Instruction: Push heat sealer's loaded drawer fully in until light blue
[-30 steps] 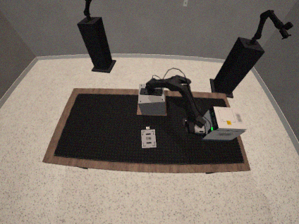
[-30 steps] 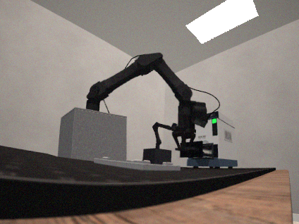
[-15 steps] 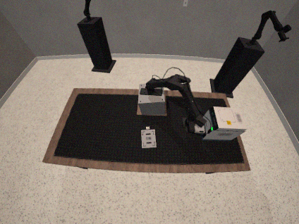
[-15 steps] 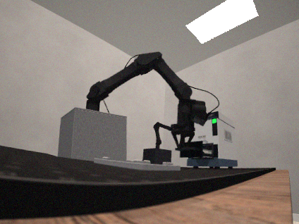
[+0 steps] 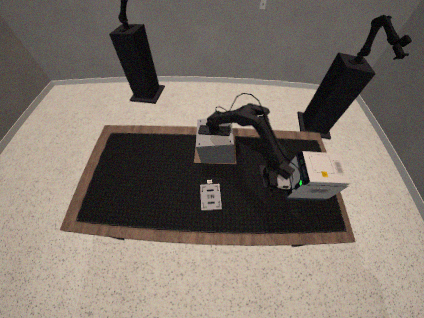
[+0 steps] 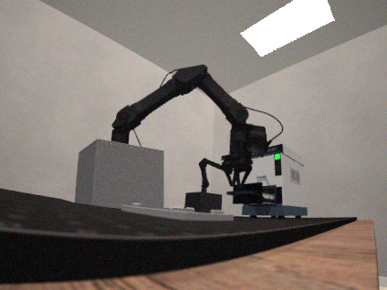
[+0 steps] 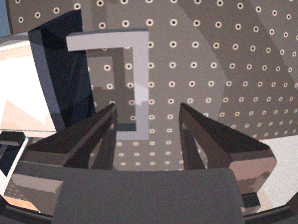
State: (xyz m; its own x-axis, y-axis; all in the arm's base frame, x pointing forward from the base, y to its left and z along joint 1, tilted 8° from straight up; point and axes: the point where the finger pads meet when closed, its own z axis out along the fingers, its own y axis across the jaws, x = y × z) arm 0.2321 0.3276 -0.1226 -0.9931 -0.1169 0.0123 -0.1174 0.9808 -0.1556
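The sealer drawer is 12 cm to the left of my hand, 4 cm below it and 1 cm behind it.
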